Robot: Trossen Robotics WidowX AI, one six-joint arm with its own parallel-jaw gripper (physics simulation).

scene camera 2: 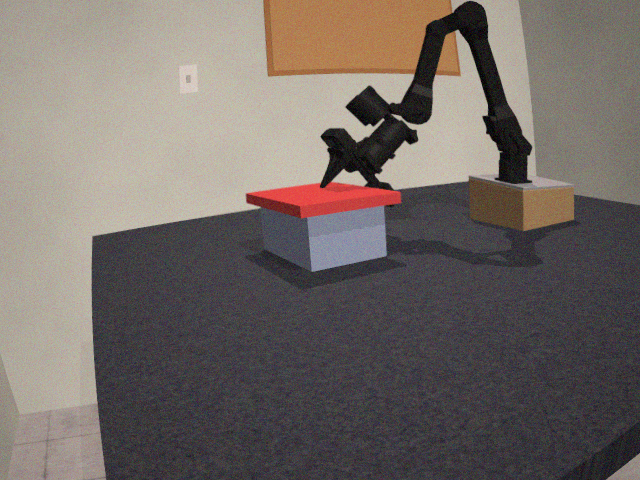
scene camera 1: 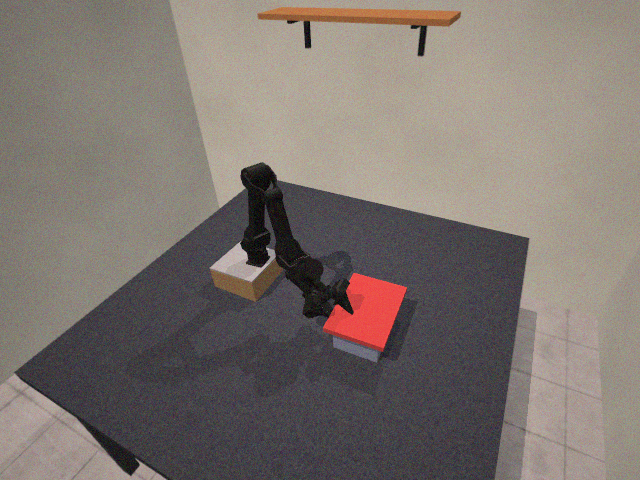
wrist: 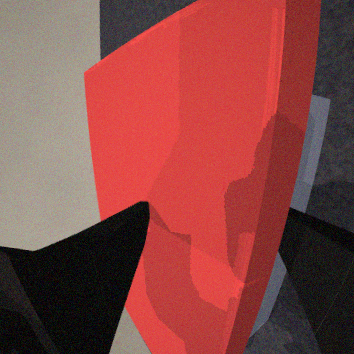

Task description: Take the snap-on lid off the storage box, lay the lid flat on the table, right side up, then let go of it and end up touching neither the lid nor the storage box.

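Observation:
The red lid (scene camera 1: 379, 310) (scene camera 2: 294, 198) (wrist: 150, 125) sits level on top of the blue-grey storage box (scene camera 1: 354, 347) (scene camera 2: 346, 237) (wrist: 314, 140), right side up and overhanging its walls. My gripper (scene camera 1: 341, 313) (scene camera 2: 356, 192) (wrist: 208, 210) is at the lid's edge on the side towards the arm base, tilted down. Its fingers stand partly open, well apart, on either side of that edge. One fingertip is over the lid's top, very near or touching it. The other is outside and low by the rim; its tip is hidden behind the rim in the wrist view.
The arm base stands on a wooden block (scene camera 1: 235, 285) (scene camera 2: 496, 206) with a pale top, on the dark table (scene camera 1: 439, 413) (scene camera 2: 336, 372). An orange-brown shelf (scene camera 1: 356, 16) (scene camera 2: 361, 38) is on the wall, high above the table.

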